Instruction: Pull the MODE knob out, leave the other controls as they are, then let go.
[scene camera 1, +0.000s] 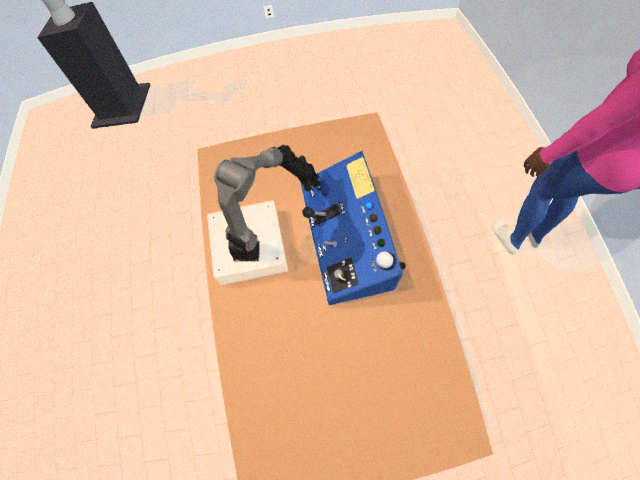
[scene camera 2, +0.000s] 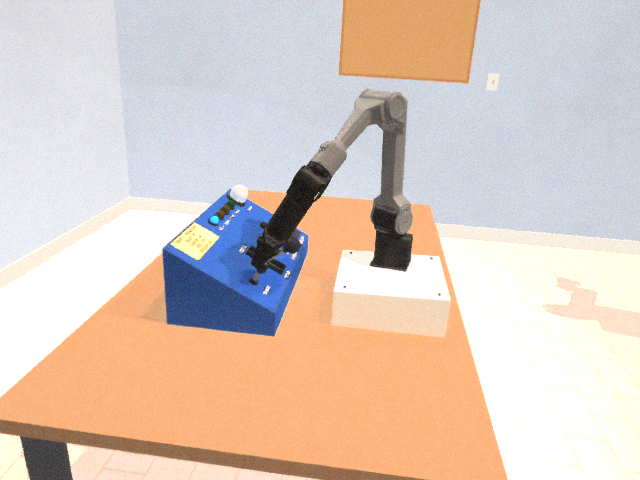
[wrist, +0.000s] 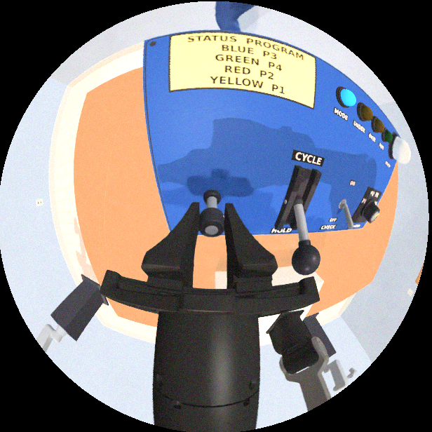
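Note:
The MODE knob (scene camera 2: 253, 281) (wrist: 211, 222) is a small black cylinder with a grey end, standing out from the blue sloped panel on a bare grey stem. My gripper (scene camera 1: 316, 187) (wrist: 211, 210) is shut on this knob, one finger on each side. In scene camera 1 the gripper hides the knob. The MODE lamp (scene camera 1: 369, 205) (scene camera 2: 214, 220) (wrist: 346, 97) is lit bright blue. The CYCLE lever (scene camera 1: 308, 212) (wrist: 306, 259), with its black ball, leans to the HOLD end. The CHECK toggle (scene camera 1: 330, 243) (wrist: 347, 212) points to OFF. The rotary knob (scene camera 1: 340, 275) (wrist: 371, 212) is beyond it.
The CYCLE lever stands close beside my gripper. A yellow status card (scene camera 1: 360, 178) (scene camera 2: 195, 241) (wrist: 242, 70) is on the upper panel. A white dome (scene camera 1: 385, 259) (scene camera 2: 238, 193) (wrist: 401, 149) stands at the far end of the lamp row. A person (scene camera 1: 563, 196) stands beyond the table.

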